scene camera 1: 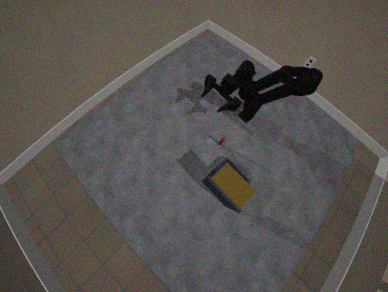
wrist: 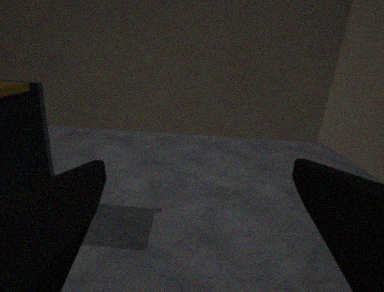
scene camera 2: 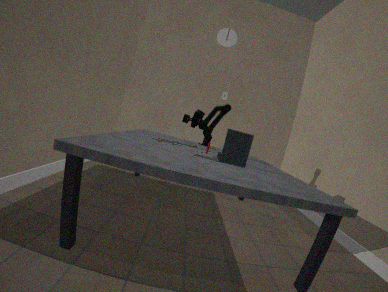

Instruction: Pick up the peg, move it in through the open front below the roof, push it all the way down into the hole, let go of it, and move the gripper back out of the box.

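Pixels of known places: gripper, between the fingertips: (scene camera 1: 208,104) (wrist: 200,169) (scene camera 2: 195,121); arm's base, origin of its link: (scene camera 1: 245,115) (scene camera 2: 205,145).
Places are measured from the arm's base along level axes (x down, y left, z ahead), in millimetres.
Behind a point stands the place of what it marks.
Observation:
The red peg (scene camera 1: 221,141) @(y 31, x -19, z 216 mm) (scene camera 2: 208,148) @(y 34, x -6, z 217 mm) stands upright on the table, between the arm's base and the box. The box (scene camera 1: 215,187) @(y 163, x -164, z 403 mm) (scene camera 2: 237,148) @(y 202, x -70, z 399 mm) (wrist: 22,140) @(y 152, x -87, z 394 mm) has dark walls and a yellow roof (scene camera 1: 233,185) @(y 196, x -169, z 350 mm) (wrist: 12,88) @(y 126, x -166, z 362 mm); in the wrist view part of it shows at the left edge. Its inside and the hole are hidden. My gripper (scene camera 1: 212,102) @(y -104, x -167, z 210 mm) (scene camera 2: 185,118) (wrist: 200,169) @(y -104, x -167, z 210 mm) is open and empty. It hangs in the air above the table, apart from the peg and the box. The peg does not show in the wrist view.
The grey table (scene camera 1: 125,150) @(y -239, x 33, z 622 mm) (scene camera 2: 125,152) @(y -277, x 33, z 811 mm) (wrist: 210,215) @(y -127, x 33, z 443 mm) carries the box, the peg and the arm's base (scene camera 1: 250,111) @(y 14, x -102, z 39 mm) (scene camera 2: 206,141) @(y 2, x -37, z 36 mm). Shadows of the arm and box lie on the table top. Beyond its edges are the tiled floor (scene camera 1: 75,225) and the walls.

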